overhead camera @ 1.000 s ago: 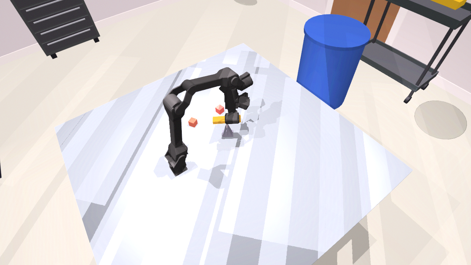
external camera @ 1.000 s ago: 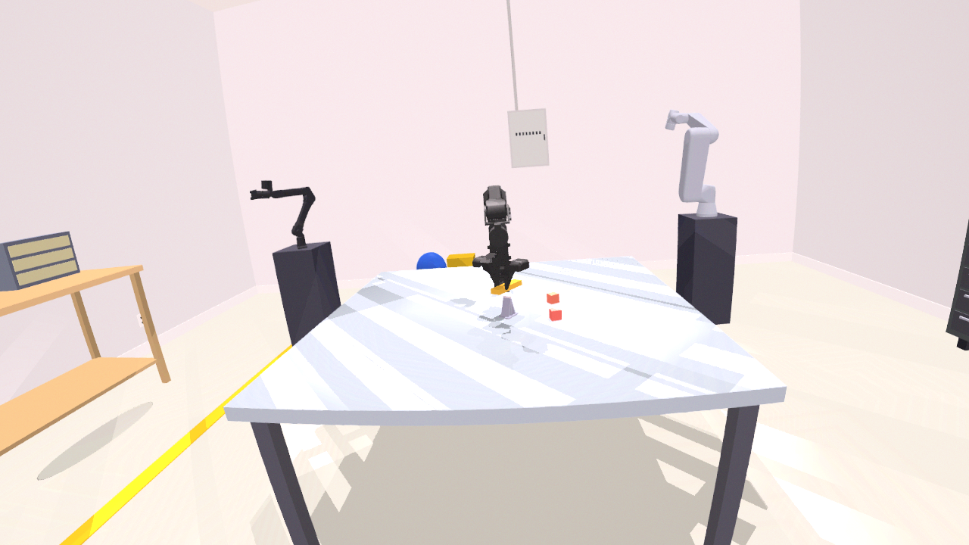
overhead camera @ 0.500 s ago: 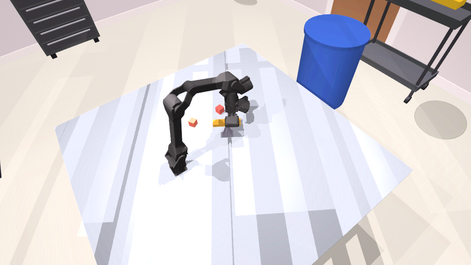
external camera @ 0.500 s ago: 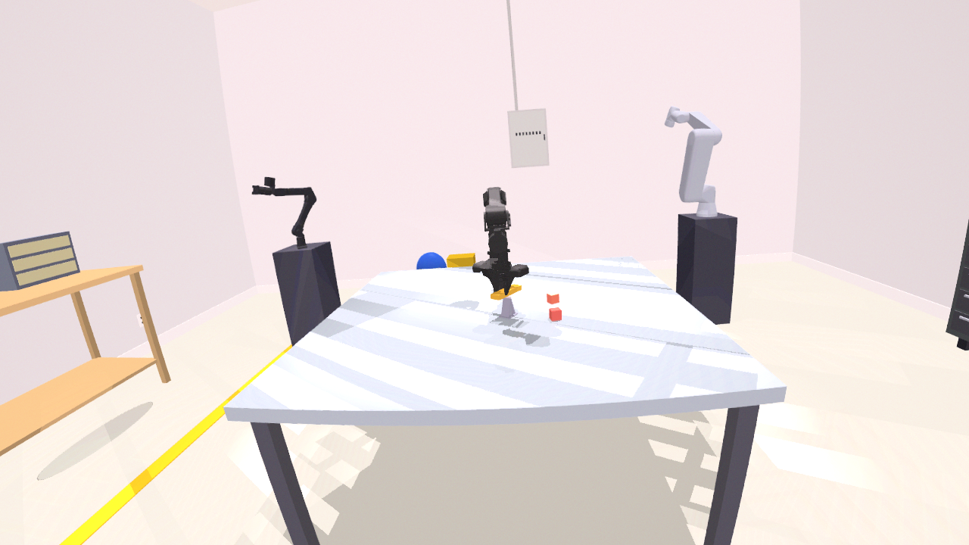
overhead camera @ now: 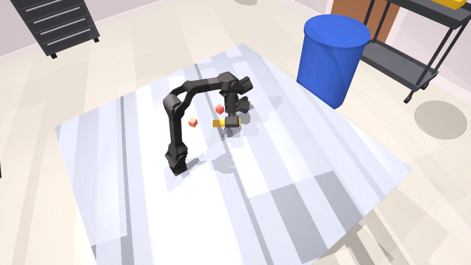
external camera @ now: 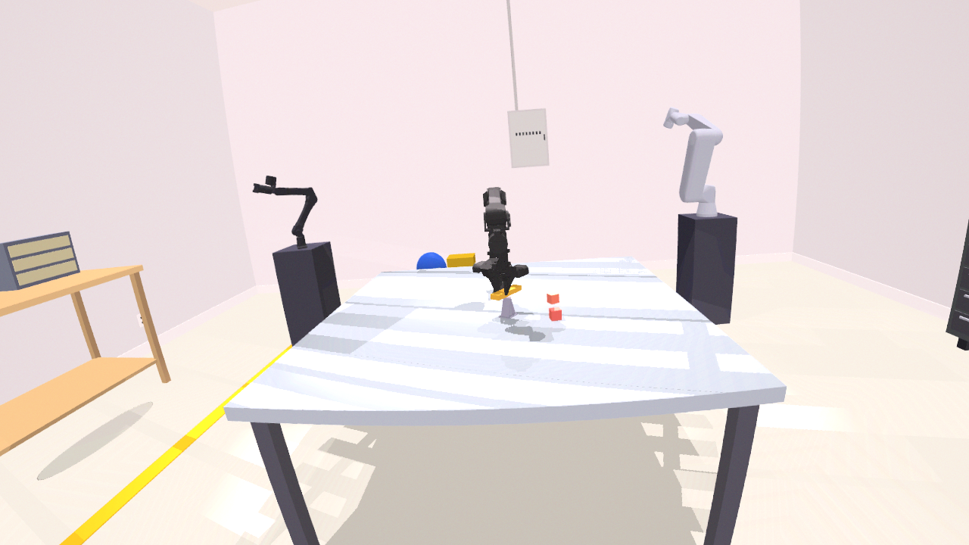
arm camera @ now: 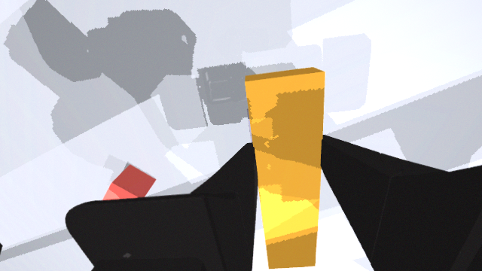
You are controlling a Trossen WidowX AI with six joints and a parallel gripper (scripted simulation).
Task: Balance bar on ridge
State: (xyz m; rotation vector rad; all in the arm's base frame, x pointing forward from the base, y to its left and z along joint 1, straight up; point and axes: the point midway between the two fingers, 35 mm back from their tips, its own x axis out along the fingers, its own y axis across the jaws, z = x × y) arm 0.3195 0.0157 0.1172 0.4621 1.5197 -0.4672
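Now: gripper tip 20 mm past the yellow bar and 20 mm to the right of it. The rest, counted from my gripper tip: red cube (130 mm behind, 180 mm to the left, 70 mm below).
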